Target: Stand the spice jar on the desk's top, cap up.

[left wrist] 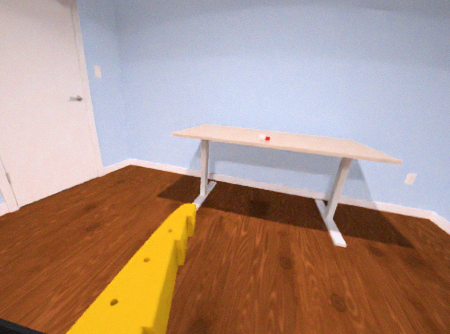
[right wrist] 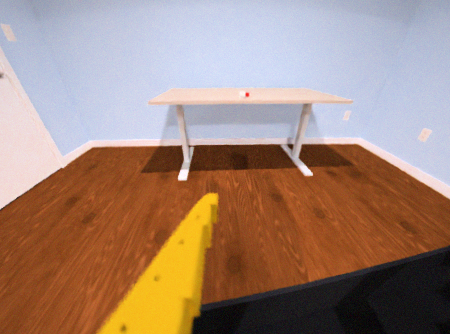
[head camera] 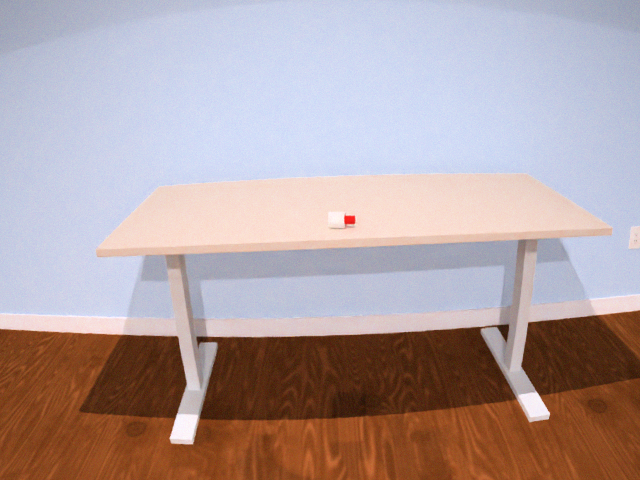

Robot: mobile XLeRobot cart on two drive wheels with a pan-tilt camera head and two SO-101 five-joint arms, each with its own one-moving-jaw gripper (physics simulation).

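Frame: origin at the left arm's base, x ahead, y left, z up, level; metres.
Seen in the pictures: left hand, its tool point: [left wrist: 195, 215]; right hand, its tool point: [right wrist: 217, 204].
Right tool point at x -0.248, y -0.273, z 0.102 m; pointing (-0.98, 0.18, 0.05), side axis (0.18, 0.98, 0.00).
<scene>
A point is followed by its place in that frame.
The spice jar [head camera: 336, 220] @[y 0.067, x -1.454, z -0.028 m] [left wrist: 263, 137] @[y 0.075, x -1.454, z -0.026 m] [right wrist: 243, 94] @[y 0.073, x -1.453, z -0.028 m], white with a red cap, lies on its side near the front edge of the desk [head camera: 232, 217] @[y -0.218, x -1.654, z -0.054 m] [left wrist: 310, 142] @[y 0.457, x -1.616, z -0.055 m] [right wrist: 200, 96] @[y -0.243, x -1.589, z -0.054 m]. Its cap points to the right in the head view. My left gripper shows one notched yellow jaw in the left wrist view; it is fully open and far from the jar. My right gripper shows one notched yellow jaw in the right wrist view; it is fully open and also far from the jar. The moving jaws are out of the picture.
The desk stands against a blue wall [head camera: 310, 93] @[y 0.095, x -2.206, z 0.273 m] on two white legs [head camera: 184, 320] @[y -0.431, x -1.774, z -0.447 m] [head camera: 521, 304] @[y 0.780, x -1.643, z -0.453 m] with long feet. A white door [left wrist: 45, 100] @[y -1.866, x -1.551, z 0.118 m] is at the left. A black surface [right wrist: 350, 300] fills the lower right of the right wrist view.
</scene>
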